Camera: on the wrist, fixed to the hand. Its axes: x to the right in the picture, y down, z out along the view.
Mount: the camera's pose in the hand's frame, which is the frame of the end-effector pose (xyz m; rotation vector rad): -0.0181 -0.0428 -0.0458 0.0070 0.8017 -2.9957
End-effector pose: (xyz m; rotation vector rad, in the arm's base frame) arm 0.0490 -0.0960 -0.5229 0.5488 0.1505 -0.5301
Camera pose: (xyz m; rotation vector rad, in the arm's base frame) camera 0.0115 -0.0946 -0.5763 -0.0093 -1.3568 2.2592
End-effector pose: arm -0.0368 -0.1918 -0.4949 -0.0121 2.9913 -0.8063
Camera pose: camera -0.0209 -0.2055 -0.4331 2.0918 -0.0503 0.0712
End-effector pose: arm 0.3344 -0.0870 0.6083 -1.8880 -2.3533 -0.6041
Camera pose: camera 0.2894 -0.1266 0.6341 2.4244 -1.8725 -0.5993
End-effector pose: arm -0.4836 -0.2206 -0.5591 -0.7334 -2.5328 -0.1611
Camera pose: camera -0.4734 -0.2765 -0.5271 2.5526 -0.6041 -0.8648
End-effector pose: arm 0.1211 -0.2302 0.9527 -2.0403 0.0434 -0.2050
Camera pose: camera 0.0933 -0.2486 1.0088 0.0343 2.0618 2.1678
